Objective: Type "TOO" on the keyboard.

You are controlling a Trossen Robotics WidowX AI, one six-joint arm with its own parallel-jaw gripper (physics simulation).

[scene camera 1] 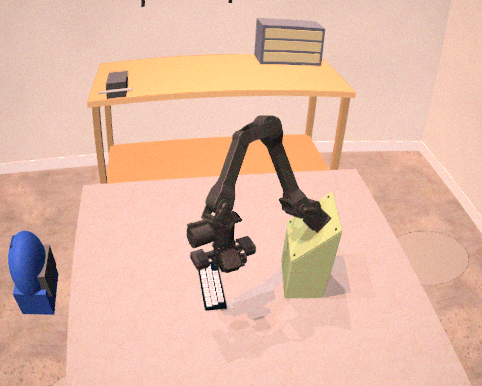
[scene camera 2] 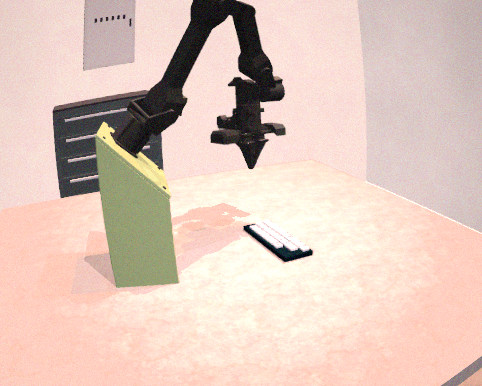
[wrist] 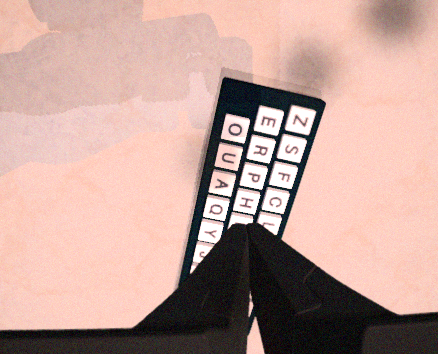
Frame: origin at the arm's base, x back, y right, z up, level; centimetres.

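Seen in the pictures: gripper, between the fingertips: (scene camera 1: 222, 271) (scene camera 2: 251, 169) (wrist: 245, 236); arm's base, origin of its link: (scene camera 1: 320, 221) (scene camera 2: 122, 145).
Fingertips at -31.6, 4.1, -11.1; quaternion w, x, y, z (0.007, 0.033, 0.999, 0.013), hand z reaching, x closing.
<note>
Offsets run from my fingertips to a thing's top centre, as dx, dy, dz. Level surfaces: height alone.
A small dark keyboard {+0.5, +8.4, -14.2} (scene camera 1: 216, 308) (scene camera 2: 285, 256) (wrist: 250, 90) with white letter keys lies flat on the table. In the wrist view the O key {-0.1, +0.3, -14.2} (wrist: 235, 129) is at the far left corner of the keys, with U, A, Q and Y in line below it. The E, R, P and H keys form the middle row, and Z, S, F and C the right row. The T key does not show in the wrist view; the fingers hide the nearer keys. My gripper (scene camera 2: 251, 167) (wrist: 245, 236) is shut and empty, pointing down well above the keyboard. In scene camera 1 it covers the keyboard's far end.
The arm's green angled pedestal (scene camera 1: 307, 270) (scene camera 2: 140, 235) stands on the table {dz -16.0} (scene camera 1: 150, 340) (scene camera 2: 225, 340) to one side of the keyboard. Behind are a wooden workbench (scene camera 1: 200, 75) with a drawer box (scene camera 1: 292, 45), and a dark drawer cabinet (scene camera 2: 80, 150). A blue object (scene camera 1: 30, 265) stands left of the table.
</note>
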